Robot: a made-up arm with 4 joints.
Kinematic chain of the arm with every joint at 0, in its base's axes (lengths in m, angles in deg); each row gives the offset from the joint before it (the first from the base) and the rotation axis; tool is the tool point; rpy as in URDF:
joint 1: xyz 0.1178 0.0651 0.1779 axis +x
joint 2: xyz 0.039 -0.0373 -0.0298 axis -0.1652 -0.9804 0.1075
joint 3: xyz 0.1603 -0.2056 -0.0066 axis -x
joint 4: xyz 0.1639 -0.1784 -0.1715 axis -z
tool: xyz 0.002 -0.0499 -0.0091 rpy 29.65 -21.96 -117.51
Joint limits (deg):
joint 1: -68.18..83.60
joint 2: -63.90..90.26
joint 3: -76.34..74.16
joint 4: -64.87..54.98
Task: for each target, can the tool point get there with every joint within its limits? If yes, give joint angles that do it. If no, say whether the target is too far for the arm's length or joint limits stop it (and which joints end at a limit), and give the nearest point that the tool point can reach.
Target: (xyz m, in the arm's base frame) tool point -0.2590 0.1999 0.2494
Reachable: no: joint limits stop it (at a limit: joint 1, joint 2, joint 3, joint 4) | nearest point 0.0521 0.4581 0.0691 | short by 0.443 m
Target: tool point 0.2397 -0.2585 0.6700
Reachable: yes | joints -14.10 60.95 60.64 -9.35
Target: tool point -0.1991 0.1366 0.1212
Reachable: no: joint limits stop it (at a limit: joint 2, joint 4) | nearest point 0.0455 0.3884 -0.0785 | short by 0.404 m
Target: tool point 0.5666 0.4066 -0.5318
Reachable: no: too far | nearest point 0.4263 0.2944 -0.3582 | short by 0.250 m
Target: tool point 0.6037 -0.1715 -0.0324
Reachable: yes | joints 45.07 42.04 -33.32 -10.40
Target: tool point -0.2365 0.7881 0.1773
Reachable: no: too far | nearest point 0.0384 0.5206 0.0206 | short by 0.414 m
